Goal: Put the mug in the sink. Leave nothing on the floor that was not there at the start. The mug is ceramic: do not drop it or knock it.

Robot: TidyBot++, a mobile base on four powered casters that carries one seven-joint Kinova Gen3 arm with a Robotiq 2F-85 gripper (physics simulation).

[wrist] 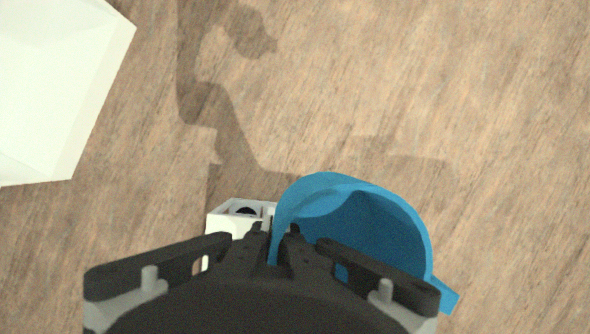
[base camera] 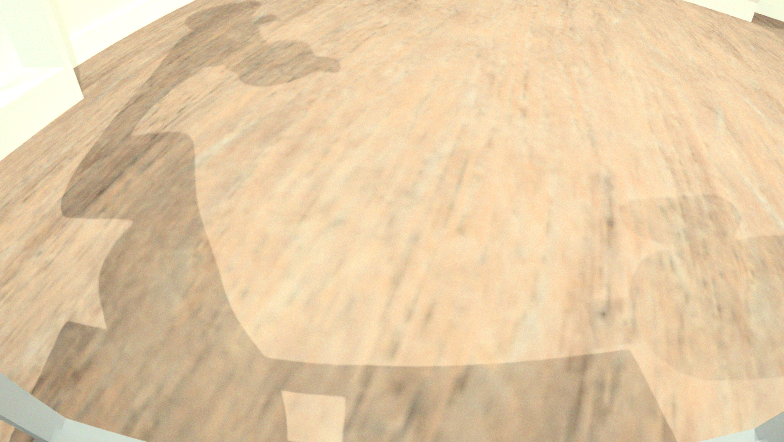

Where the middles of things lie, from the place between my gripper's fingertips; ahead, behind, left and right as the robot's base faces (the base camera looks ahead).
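Blue mug (wrist: 368, 218): 10 mm above my hand and 60 mm to the right of it.
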